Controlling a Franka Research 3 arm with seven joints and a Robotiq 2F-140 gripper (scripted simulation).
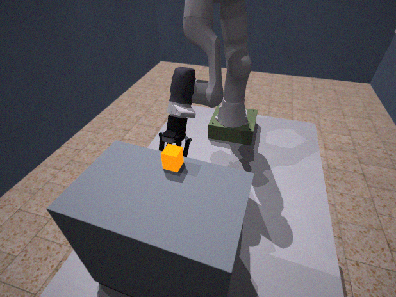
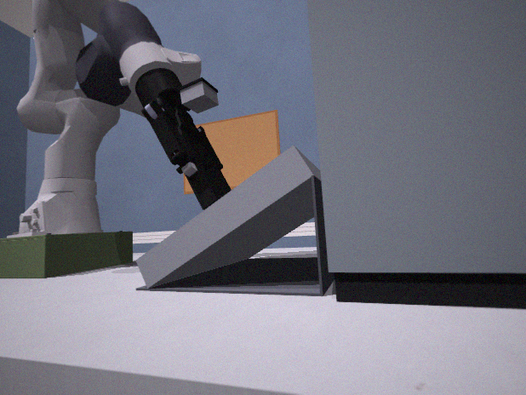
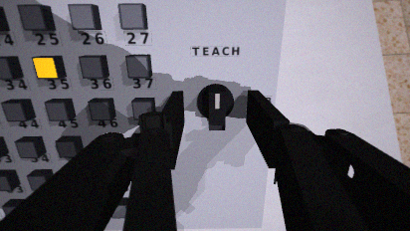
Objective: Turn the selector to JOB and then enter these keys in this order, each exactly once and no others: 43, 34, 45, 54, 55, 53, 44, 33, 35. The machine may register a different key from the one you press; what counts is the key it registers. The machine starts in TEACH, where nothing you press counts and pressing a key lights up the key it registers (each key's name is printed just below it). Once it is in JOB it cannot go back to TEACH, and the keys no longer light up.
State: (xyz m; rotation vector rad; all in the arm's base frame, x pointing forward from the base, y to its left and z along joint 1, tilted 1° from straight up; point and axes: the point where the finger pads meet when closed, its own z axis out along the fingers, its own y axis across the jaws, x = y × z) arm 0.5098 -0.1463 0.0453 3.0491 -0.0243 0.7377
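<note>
The black selector knob is 2 cm ahead of my hand and 2 cm below it. Round my hand: key 35 (5 cm ahead, 12 cm to the left, 1 cm below); key 37 (5 cm ahead, 6 cm to the left, 1 cm below); key 45 (2 cm ahead, 13 cm to the left, 3 cm below).
</note>
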